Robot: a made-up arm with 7 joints. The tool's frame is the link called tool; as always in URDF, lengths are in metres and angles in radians. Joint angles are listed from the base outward.
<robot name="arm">
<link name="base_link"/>
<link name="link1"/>
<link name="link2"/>
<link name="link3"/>
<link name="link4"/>
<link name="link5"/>
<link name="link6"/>
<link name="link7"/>
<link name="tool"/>
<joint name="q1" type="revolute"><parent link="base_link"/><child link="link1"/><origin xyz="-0.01 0.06 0.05" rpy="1.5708 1.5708 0"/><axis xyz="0 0 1"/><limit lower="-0.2" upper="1.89"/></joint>
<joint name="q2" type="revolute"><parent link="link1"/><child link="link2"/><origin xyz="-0.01 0.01 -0.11" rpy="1.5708 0 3.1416"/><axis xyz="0 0 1"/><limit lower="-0.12" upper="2"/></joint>
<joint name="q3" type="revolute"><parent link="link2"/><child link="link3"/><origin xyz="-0.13 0 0" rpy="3.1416 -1.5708 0"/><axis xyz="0 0 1"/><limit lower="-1.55" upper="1.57"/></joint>
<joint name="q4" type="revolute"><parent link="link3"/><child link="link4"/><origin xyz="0.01 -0.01 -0.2" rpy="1.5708 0 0"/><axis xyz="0 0 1"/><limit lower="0.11" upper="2.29"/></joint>
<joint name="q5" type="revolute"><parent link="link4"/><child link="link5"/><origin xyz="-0.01 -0.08 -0.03" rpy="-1.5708 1.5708 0"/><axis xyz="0 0 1"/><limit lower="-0.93" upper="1.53"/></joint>
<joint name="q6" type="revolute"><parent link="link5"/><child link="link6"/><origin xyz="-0.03 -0.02 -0.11" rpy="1.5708 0 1.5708"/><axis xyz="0 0 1"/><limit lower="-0.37" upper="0.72"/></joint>
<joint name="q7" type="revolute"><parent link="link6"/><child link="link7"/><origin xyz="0.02 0.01 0.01" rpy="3.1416 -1.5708 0"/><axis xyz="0 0 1"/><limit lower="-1.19" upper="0.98"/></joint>
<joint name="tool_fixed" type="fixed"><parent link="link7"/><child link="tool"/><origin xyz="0 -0.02 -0.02" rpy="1.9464 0.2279 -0.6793"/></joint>
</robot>
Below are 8 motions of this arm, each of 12 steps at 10 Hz.
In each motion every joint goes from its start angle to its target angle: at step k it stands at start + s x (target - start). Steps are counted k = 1, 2, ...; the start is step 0. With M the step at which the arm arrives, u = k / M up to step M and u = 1 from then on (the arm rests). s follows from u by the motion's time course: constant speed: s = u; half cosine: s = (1 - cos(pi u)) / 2; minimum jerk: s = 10 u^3 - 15 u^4 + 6 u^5.
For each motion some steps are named. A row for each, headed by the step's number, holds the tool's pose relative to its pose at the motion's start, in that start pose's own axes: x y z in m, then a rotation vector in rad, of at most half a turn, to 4 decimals.
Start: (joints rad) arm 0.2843 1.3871 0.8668 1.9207 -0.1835 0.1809 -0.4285
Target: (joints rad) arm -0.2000 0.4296 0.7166 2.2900 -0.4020 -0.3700 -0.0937
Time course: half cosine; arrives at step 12
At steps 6, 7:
6: 0.0953 0.0391 0.1323 0.0644 0.4545 0.0251
7: 0.1280 0.0375 0.1580 0.0879 0.5536 0.0357

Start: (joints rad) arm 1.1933 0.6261 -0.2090 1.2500 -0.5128 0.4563 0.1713
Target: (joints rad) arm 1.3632 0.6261 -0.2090 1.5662 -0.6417 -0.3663 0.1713
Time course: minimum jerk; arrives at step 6
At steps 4, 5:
4: 0.0512 -0.0340 -0.0189 -0.7407 -0.2904 0.5162
5: 0.0637 -0.0416 -0.0232 -0.9115 -0.3677 0.6056

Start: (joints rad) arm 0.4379 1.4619 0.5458 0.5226 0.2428 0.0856 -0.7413
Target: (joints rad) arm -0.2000 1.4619 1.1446 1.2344 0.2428 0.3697 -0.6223
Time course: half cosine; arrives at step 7
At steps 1, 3, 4, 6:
1: 0.0024 -0.0036 0.0025 -0.0085 0.0165 0.0115
3: 0.0238 -0.0260 0.0194 -0.0734 0.1275 0.0913
4: 0.0419 -0.0383 0.0300 -0.1228 0.1981 0.1442
6: 0.0749 -0.0521 0.0450 -0.2086 0.3024 0.2257

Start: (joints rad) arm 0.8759 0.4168 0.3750 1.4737 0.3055 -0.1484 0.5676
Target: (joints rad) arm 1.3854 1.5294 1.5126 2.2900 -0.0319 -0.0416 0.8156
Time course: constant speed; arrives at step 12
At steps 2, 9, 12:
2: 0.0734 -0.0765 -0.0170 -0.3114 -0.2060 -0.1011
9: 0.2265 -0.2836 0.1378 -1.3091 -1.1341 -0.4968
12: 0.2277 -0.3009 0.2360 -1.6366 -1.6588 -0.6366

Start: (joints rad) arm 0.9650 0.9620 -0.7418 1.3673 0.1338 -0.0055 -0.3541
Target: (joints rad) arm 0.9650 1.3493 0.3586 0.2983 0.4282 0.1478 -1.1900
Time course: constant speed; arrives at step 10
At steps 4, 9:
4: 0.0942 0.0529 -0.1007 0.5315 -0.8547 -0.0613
9: 0.2509 0.1223 -0.1436 1.2753 -1.8092 -0.0747

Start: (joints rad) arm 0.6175 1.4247 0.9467 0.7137 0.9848 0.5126 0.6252
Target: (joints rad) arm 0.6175 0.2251 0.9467 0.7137 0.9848 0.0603 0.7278
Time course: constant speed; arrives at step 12
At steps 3, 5, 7, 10, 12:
3: 0.0038 0.1282 -0.0607 0.1441 0.0494 0.1462
5: -0.0058 0.2201 -0.0815 0.2408 0.0718 0.2443
7: -0.0245 0.3128 -0.0856 0.3386 0.0861 0.3416
10: -0.0681 0.4452 -0.0601 0.4880 0.0925 0.4838
12: -0.1059 0.5238 -0.0232 0.5900 0.0874 0.5746

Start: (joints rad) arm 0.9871 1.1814 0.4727 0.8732 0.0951 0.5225 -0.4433
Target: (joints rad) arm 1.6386 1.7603 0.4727 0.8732 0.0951 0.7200 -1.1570
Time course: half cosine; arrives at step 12
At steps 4, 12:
4: 0.0476 -0.0600 -0.0348 0.1426 -0.2317 0.2117
12: 0.2444 -0.1104 -0.1805 0.7821 -0.9598 0.6568

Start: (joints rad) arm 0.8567 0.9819 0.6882 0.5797 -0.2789 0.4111 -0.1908
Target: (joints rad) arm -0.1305 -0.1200 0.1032 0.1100 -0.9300 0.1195 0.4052
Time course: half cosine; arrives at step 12
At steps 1, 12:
1: -0.0080 0.0093 0.0039 -0.0217 0.0060 -0.0394
12: 0.1787 0.6580 0.0827 -0.6118 0.9560 -2.3813

